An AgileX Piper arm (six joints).
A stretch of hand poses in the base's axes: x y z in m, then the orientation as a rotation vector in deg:
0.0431 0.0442 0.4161 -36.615 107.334 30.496
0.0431 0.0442 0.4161 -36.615 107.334 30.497
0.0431 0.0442 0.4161 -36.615 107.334 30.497
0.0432 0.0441 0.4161 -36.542 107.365 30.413
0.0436 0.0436 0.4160 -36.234 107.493 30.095
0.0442 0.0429 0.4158 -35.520 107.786 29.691
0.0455 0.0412 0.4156 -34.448 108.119 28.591
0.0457 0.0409 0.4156 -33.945 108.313 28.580
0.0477 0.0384 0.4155 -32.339 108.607 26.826
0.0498 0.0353 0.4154 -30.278 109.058 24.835
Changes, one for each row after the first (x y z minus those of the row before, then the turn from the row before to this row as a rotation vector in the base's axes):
0.0000 0.0000 0.0000 0.001 0.000 0.000
0.0000 0.0000 0.0000 0.000 0.000 0.000
0.0001 -0.0001 0.0000 -0.026 0.000 -0.093
0.0004 -0.0005 -0.0001 -0.087 0.011 -0.376
0.0006 -0.0007 -0.0002 0.002 0.141 -0.713
0.0013 -0.0017 -0.0002 -0.266 -0.048 -1.293
0.0002 -0.0003 0.0000 0.173 0.185 -0.372
0.0020 -0.0025 -0.0001 -0.410 -0.267 -1.970
0.0021 -0.0031 -0.0001 -0.398 -0.157 -2.412

